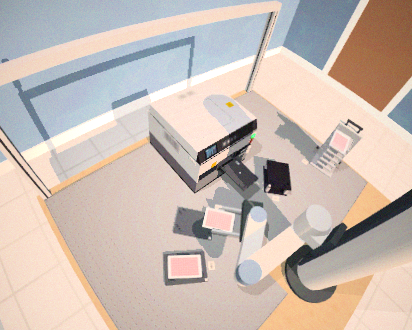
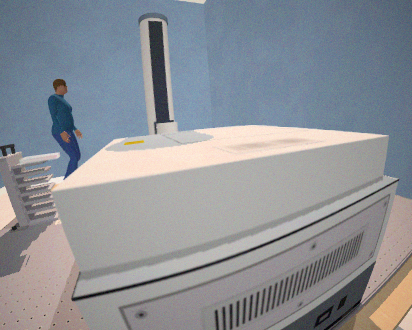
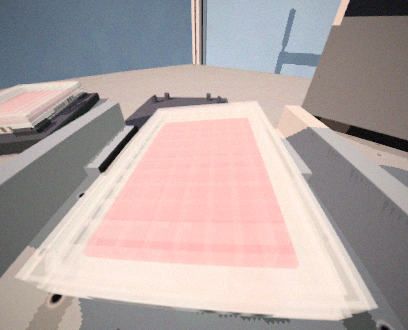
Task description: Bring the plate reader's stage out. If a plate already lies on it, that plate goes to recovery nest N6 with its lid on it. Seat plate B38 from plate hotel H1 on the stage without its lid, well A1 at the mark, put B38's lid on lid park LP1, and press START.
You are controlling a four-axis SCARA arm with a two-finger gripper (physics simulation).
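Frame: origin at the arm's base, x ahead, y left, z up, level; millimetres.
Seen in the pictures: gripper, fingertip midpoint: [image 1: 213, 218] [image 3: 200, 118]; arm's base, link origin: [image 1: 310, 273].
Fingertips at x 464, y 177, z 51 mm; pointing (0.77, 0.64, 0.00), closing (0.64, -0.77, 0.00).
Observation:
Offsets run from my fingertips to a thing's top centre. "spot": to the spot under its first point.
My gripper [image 1: 212, 221] [image 3: 200, 118] is shut on a plate @[dx -20, dy -17, dz +2 mm] [image 1: 218, 220] [image 3: 200, 195] with a pink face and clear edges. It holds the plate level above the table. A doubled clear rim looks like a lid on it; its label cannot be read. A dark nest @[dx +40, dy +68, dz -18 mm] [image 1: 186, 223] [image 3: 175, 104] lies just beyond the held plate, which partly covers it. Another pink plate @[dx -78, dy +220, dz -4 mm] [image 1: 184, 266] [image 3: 37, 107] sits in a second dark nest [image 1: 167, 281] [image 3: 85, 110]. The reader's dark stage @[dx +78, dy -203, dz +96 mm] [image 1: 241, 175] is out and bare. The plate hotel [image 1: 322, 166] [image 2: 14, 190] bears a pink plate @[dx -158, dy -700, dz +208 mm] [image 1: 341, 141] on top.
The plate reader @[dx +340, dy -206, dz +247 mm] [image 1: 175, 117] [image 2: 225, 200] [image 3: 360, 75] stands behind the stage, with a green light @[spot: dx +146, dy -360, dz +159 mm] [image 1: 253, 136] at its front corner. A black holder @[dx -45, dy -410, dz +32 mm] [image 1: 277, 176] lies right of the stage. The arm's column [image 1: 355, 250] [image 2: 160, 75] stands at the table's edge. A person [image 2: 61, 117] stands in the background.

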